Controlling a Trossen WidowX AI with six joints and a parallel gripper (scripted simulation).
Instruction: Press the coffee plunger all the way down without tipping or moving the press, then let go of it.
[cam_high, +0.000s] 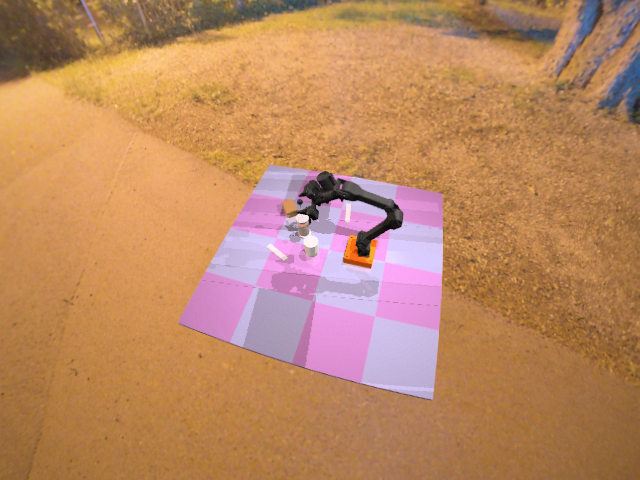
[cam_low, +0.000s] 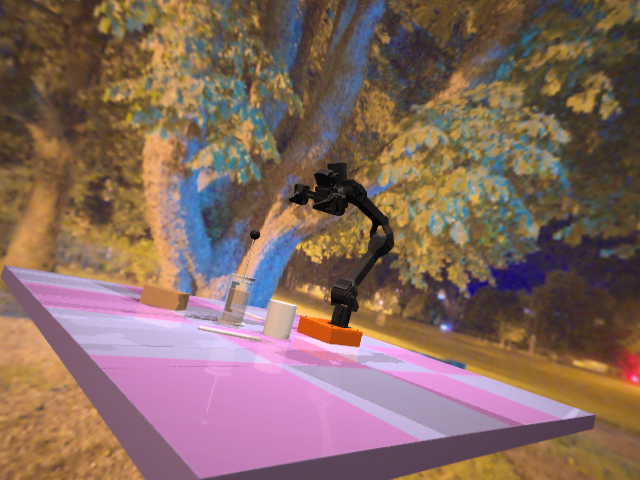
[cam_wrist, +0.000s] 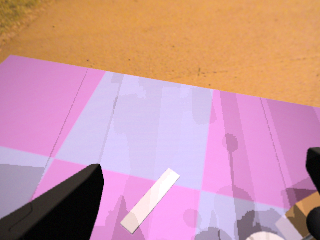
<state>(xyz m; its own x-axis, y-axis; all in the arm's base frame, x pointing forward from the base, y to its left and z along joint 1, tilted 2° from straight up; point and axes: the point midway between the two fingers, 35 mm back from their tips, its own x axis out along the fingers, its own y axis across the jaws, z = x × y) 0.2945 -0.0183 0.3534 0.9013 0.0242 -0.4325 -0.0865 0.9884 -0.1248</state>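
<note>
My gripper tip is now 2 cm short of the glass coffee press, 14 cm to the left of it and 25 cm above it. Also, from my gripper tip: tan block: 15 cm ahead, 29 cm to the right, 36 cm below.
</note>
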